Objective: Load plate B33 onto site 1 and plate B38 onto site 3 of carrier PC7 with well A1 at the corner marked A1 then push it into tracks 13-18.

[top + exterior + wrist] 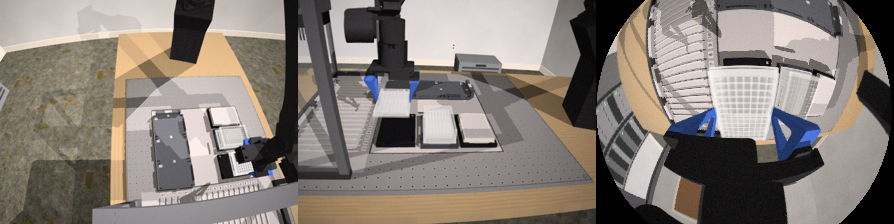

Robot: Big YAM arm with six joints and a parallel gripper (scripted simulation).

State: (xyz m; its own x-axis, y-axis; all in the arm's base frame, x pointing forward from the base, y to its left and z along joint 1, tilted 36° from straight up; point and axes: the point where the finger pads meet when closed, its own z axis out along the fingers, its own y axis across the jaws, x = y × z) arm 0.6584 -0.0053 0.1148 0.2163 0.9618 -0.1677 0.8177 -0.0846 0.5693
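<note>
The nest S3 is 10 cm below my hand and 1 cm behind it. Round my hand: white 96-well plate B38 (1 cm below); grey frame post (14 cm to the left, 14 cm above, 13 cm ahead); nest S1 (22 cm behind, 10 cm below, 6 cm to the left).
</note>
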